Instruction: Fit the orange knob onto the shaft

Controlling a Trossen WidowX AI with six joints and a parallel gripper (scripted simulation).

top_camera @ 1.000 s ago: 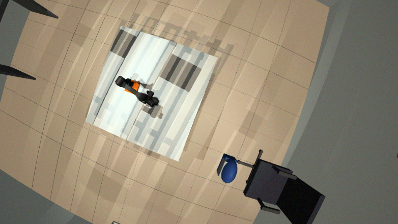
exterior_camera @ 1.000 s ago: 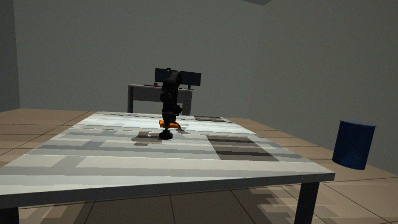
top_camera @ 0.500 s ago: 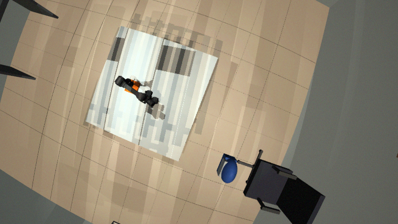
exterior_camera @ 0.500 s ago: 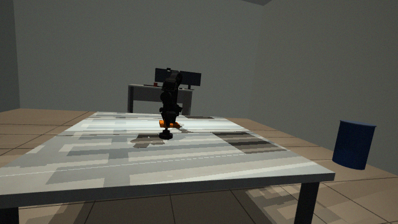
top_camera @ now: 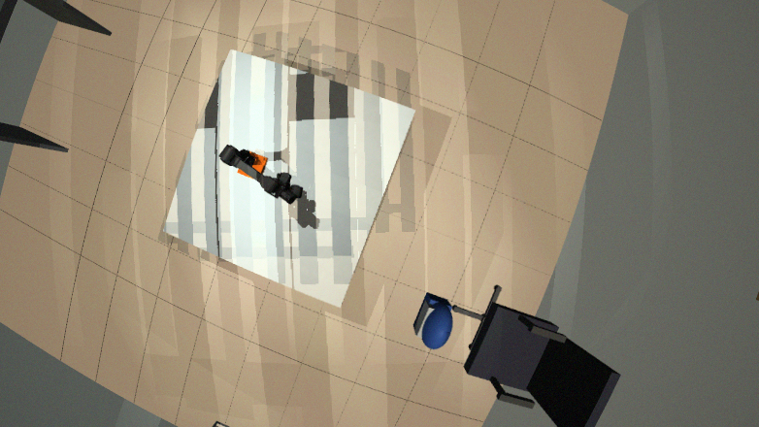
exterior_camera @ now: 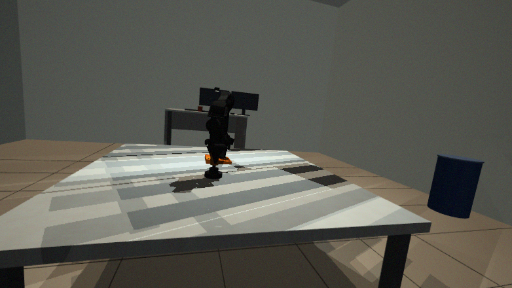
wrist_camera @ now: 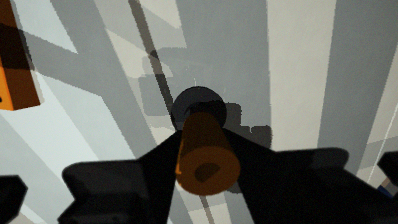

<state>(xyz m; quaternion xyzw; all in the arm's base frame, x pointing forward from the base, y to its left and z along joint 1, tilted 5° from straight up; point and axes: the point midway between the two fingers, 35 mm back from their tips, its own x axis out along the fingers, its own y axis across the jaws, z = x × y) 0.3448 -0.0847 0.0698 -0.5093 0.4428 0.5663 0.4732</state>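
Right now the orange knob is 2 cm above my gripper tip. The rest, counted from my gripper tip: round dark pedestal: 4 cm below.
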